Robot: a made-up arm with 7 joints.
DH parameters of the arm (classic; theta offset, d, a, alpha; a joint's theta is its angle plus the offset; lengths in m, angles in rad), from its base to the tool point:
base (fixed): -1.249 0 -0.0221 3.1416
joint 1: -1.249 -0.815 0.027 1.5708
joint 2: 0 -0.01 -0.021 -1.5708
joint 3: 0 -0.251 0.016 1.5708
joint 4: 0 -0.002 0.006 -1.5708
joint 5: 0 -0.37 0.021 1.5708
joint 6: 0 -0.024 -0.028 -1.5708
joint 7: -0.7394 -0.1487 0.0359 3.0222
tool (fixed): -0.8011 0.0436 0 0
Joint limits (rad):
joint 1: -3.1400..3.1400
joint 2: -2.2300..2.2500
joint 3: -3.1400..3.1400
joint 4: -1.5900..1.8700
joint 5: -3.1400..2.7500
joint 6: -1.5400..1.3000
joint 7: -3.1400..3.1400
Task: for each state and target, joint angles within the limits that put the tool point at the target. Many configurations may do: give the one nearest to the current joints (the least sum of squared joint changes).
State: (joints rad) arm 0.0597 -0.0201 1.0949 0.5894 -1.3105 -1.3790 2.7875
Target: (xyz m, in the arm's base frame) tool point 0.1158 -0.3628 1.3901
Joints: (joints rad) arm 0.0963 0.2102 1.0089 0.6673 -1.3506 -0.9289 2.7161
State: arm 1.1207 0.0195 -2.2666 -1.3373 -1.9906 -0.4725 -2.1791
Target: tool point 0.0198 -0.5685 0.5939
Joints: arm 1.1464 1.0235 -2.5734 -1.5326 -1.9311 -0.2856 -2.1646
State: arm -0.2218 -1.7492 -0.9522 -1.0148 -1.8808 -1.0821 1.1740
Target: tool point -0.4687 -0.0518 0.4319
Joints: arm 0.4685 -1.9341 -0.4885 -1.1322 -1.9947 -1.4846 1.2033
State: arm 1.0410 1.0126 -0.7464 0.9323 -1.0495 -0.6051 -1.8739
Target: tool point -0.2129 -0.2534 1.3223
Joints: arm 1.8231 0.2564 -0.2657 0.5713 -1.0619 -1.4667 -1.9302
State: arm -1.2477 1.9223 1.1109 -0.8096 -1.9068 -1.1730 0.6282
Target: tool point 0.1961 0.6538 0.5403
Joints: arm -1.1995 2.2500 1.1777 -0.5380 -2.1224 -1.3337 0.6632
